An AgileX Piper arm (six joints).
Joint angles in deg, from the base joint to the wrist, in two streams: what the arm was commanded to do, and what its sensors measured. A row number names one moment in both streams.
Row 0, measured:
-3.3 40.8 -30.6 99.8 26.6 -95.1
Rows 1 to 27, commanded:
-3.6 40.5 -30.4 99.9 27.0 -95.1
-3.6 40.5 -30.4 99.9 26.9 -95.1
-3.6 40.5 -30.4 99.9 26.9 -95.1
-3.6 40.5 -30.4 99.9 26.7 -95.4
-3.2 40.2 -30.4 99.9 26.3 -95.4
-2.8 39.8 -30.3 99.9 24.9 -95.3
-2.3 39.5 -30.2 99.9 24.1 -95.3
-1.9 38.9 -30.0 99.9 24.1 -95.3
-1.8 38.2 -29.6 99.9 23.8 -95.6
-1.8 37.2 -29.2 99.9 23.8 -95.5
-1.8 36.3 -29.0 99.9 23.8 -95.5
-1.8 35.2 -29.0 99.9 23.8 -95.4
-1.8 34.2 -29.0 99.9 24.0 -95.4
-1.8 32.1 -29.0 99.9 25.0 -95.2
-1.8 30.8 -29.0 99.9 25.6 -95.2
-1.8 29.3 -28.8 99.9 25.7 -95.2
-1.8 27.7 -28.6 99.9 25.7 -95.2
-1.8 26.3 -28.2 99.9 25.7 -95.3
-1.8 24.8 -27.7 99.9 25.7 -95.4
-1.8 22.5 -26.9 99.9 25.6 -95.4
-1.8 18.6 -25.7 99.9 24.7 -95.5
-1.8 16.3 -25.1 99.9 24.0 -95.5
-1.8 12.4 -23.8 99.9 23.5 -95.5
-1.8 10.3 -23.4 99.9 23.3 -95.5
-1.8 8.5 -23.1 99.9 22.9 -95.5
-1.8 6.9 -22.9 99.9 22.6 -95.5
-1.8 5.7 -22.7 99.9 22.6 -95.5
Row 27, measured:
-2.0 10.9 -23.9 99.8 23.6 -95.1
